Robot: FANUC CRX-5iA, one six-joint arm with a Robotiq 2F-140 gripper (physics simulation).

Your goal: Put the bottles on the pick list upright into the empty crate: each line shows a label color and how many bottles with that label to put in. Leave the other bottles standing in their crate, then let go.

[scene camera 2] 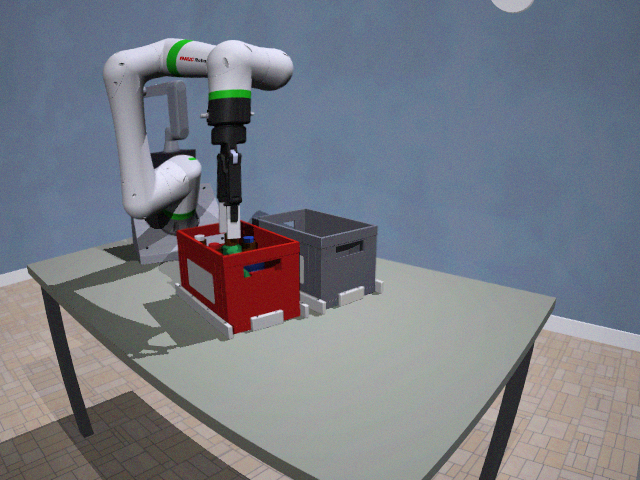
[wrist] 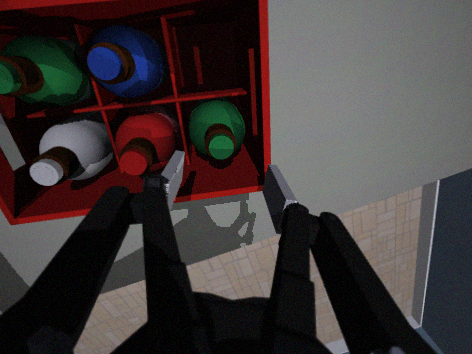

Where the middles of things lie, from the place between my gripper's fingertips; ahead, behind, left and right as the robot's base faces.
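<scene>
Blue bottle [wrist: 127, 62], measured from my hand: 12 cm to the left, 5 cm behind, 12 cm below.
</scene>
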